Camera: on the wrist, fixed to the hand. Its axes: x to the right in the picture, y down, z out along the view.
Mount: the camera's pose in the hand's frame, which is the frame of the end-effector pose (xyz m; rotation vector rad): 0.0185 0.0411 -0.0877 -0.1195 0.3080 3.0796
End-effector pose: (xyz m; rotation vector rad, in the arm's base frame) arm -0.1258 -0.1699 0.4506 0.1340 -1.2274 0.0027
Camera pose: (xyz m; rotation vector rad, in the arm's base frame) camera -0.0403 -0.1213 0.4432 -1.8050 0.0174 2.3818
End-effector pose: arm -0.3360 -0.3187 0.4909 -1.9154 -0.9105 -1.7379
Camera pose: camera -0.3705 -0.4035 0.5276 -0.6523 1.6436 0.2360
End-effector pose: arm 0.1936 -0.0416 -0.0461 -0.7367 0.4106 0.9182
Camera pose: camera 0.1684 -0.0786 -0.1339 -0.2715 -1.0207 -1.9599
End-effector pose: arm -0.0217 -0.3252 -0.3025 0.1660 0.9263 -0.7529
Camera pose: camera -0.0462 -0.2661 -0.3775 1.1461 0.0722 2.1858
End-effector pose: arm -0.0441 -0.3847 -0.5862 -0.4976 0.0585 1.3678
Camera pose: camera -0.0575 -0.3956 -0.6833 0.1598 -0.6372 -1.6906
